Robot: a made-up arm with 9 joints. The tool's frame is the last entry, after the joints. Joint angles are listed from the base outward.
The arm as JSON. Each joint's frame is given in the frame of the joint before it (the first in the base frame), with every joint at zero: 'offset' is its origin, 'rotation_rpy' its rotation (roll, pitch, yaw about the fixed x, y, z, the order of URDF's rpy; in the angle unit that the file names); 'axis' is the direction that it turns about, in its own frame. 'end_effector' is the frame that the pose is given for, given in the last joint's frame.
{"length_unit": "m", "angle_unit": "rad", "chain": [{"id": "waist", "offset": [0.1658, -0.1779, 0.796], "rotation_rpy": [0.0, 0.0, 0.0], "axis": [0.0, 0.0, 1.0]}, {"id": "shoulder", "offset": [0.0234, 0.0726, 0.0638], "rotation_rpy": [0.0, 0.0, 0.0], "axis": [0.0, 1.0, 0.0]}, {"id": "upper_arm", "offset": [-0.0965, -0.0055, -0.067], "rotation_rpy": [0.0, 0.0, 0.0], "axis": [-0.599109, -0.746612, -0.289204]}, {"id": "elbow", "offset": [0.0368, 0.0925, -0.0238], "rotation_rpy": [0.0, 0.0, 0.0], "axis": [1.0, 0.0, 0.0]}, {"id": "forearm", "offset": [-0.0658, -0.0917, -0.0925], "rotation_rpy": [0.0, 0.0, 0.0], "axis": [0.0, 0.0, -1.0]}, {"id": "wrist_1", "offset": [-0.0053, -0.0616, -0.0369], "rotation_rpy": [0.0, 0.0, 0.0], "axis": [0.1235, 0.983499, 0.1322]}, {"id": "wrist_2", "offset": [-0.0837, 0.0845, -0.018], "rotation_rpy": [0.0, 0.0, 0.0], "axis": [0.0, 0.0, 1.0]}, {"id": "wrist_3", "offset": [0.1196, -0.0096, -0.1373], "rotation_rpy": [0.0, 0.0, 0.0], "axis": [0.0, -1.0, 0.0]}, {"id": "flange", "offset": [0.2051, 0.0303, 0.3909], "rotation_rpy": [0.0, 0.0, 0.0], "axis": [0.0, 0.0, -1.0]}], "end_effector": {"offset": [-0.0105, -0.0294, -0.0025], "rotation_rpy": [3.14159, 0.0, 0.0]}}
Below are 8 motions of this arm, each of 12 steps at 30 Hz.
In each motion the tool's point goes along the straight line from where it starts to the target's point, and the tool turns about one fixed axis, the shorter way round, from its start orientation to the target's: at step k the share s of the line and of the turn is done. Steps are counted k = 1, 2, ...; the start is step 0. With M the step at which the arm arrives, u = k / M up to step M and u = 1 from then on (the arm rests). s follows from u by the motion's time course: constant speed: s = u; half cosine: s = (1 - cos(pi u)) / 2; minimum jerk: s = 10 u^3 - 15 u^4 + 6 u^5.
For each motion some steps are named. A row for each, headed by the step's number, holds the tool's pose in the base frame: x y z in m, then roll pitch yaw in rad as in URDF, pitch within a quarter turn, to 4 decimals.
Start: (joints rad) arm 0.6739 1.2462 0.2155 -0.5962 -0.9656 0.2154 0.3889 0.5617 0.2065
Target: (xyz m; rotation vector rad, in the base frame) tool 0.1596 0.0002 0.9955 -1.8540 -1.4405 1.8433
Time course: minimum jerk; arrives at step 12
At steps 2, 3, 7, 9, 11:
2: 0.0322 -0.0023 1.0043 -2.0714 0.5907 2.3017
3: 0.0412 -0.0021 1.0036 -2.0568 0.6004 2.2724
7: 0.1138 -0.0007 0.9987 -1.9490 0.6909 2.0337
9: 0.1459 -0.0001 0.9964 -1.9083 0.7370 1.9262
11: 0.1589 0.0002 0.9955 -1.8933 0.7565 1.8821

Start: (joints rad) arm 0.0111 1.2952 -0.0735 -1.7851 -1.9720 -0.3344 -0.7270 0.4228 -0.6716
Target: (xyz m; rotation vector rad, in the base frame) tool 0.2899 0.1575 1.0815 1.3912 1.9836 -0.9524
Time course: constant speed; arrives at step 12
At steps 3, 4, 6, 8, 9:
3: 0.2141 0.1565 0.9389 -1.9501 0.1694 2.6264
4: 0.2225 0.1566 0.9548 -2.0103 0.2584 2.6040
6: 0.2394 0.1568 0.9865 -2.1434 0.4315 2.5394
8: 0.2562 0.1570 1.0181 -2.3027 0.5940 2.4415
9: 0.2646 0.1572 1.0340 -2.3967 0.6691 2.3763

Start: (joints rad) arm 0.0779 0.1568 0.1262 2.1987 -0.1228 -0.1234 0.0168 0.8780 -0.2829
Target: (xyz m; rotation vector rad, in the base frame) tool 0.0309 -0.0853 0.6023 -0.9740 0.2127 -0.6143
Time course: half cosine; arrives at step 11
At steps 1, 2, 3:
1: -0.1263 -0.0733 0.6557 -1.2451 0.1432 -1.0195
2: -0.1168 -0.0740 0.6524 -1.2261 0.1318 -0.9932
3: -0.1018 -0.0752 0.6474 -1.1969 0.1130 -0.9523

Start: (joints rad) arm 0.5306 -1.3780 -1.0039 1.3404 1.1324 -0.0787 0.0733 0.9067 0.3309
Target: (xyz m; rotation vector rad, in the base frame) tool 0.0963 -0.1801 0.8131 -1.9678 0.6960 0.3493
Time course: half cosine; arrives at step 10
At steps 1, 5, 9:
1: 0.1266 -0.1789 0.7608 -2.0541 0.4359 -0.1493
5: 0.1118 -0.1795 0.7863 -2.1021 0.4895 -0.2617
9: 0.0971 -0.1801 0.8118 -2.1581 0.5378 -0.3803

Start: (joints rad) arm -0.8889 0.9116 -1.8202 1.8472 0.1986 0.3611 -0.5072 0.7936 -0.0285
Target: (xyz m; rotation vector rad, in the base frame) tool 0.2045 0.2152 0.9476 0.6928 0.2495 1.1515
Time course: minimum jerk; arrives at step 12
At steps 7, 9, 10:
7: 0.1701 0.1371 0.9738 0.9023 -0.0885 1.2529
9: 0.1942 0.1919 0.9554 0.7444 -0.1379 1.1757
10: 0.2010 0.2072 0.9503 0.7007 -0.1538 1.1555

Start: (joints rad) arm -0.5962 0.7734 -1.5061 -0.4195 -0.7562 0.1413 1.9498 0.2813 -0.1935
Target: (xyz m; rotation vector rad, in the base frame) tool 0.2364 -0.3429 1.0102 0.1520 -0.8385 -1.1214
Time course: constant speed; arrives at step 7
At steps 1, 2, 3, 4, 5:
1: 0.2278 -0.3292 1.0483 0.7219 -0.7176 -1.3822
2: 0.2292 -0.3315 1.0420 0.7053 -0.6883 -1.3785
3: 0.2306 -0.3338 1.0356 0.6891 -0.6590 -1.3754
4: 0.2321 -0.3361 1.0293 0.6734 -0.6297 -1.3731
5: 0.2335 -0.3383 1.0229 0.6582 -0.6003 -1.3713

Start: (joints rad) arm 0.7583 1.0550 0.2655 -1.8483 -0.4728 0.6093 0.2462 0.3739 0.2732
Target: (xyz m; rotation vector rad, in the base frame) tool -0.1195 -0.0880 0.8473 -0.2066 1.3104 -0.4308
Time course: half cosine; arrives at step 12
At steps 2, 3, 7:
2: -0.0284 -0.0888 0.7482 0.3599 1.0064 -0.2775
3: -0.0361 -0.0887 0.7567 0.2691 1.0332 -0.3260
7: -0.0833 -0.0883 0.8080 -0.4172 1.1269 -0.7600

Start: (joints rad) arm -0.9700 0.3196 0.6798 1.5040 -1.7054 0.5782 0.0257 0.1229 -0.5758
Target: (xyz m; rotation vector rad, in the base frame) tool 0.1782 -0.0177 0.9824 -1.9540 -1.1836 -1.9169
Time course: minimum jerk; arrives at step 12
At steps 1, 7, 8, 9, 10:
1: 0.2690 0.1224 0.9132 2.5224 -0.2514 1.4748
7: 0.2098 0.0311 0.9583 2.2754 -0.8357 1.6164
8: 0.1974 0.0119 0.9678 2.1826 -0.9528 1.6905
9: 0.1876 -0.0031 0.9752 2.0866 -1.0400 1.7724
10: 0.1814 -0.0127 0.9799 2.0090 -1.0931 1.8411

